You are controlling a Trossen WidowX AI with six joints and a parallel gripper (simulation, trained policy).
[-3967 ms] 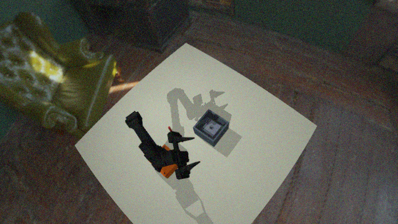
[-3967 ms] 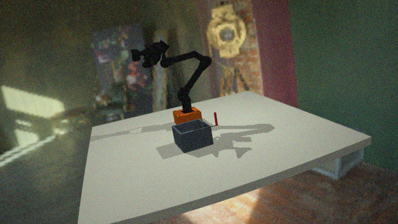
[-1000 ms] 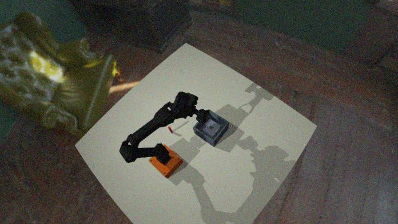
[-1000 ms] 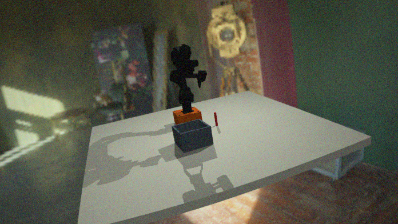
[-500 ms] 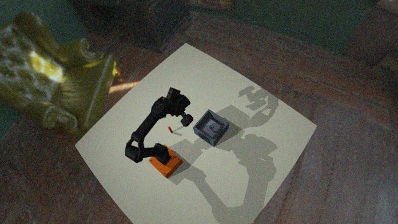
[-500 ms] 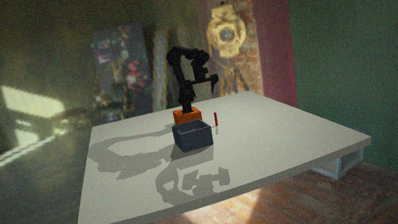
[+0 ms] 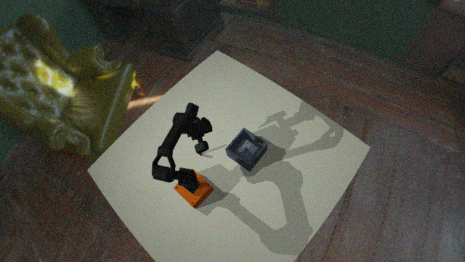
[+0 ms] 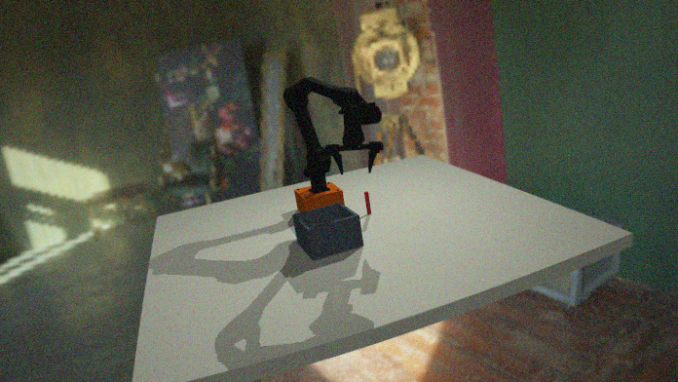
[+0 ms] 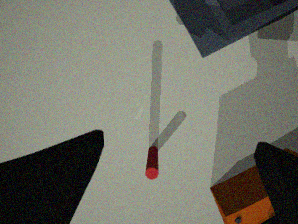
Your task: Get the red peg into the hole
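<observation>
Now: gripper tip 12 cm above the red peg, 5 cm to the right of it and 4 cm past it. Round my gripper tip: pale plate (17 cm to the right, 12 cm below, 12 cm ahead); then dark box (17 cm to the right, 14 cm below, 12 cm ahead).
</observation>
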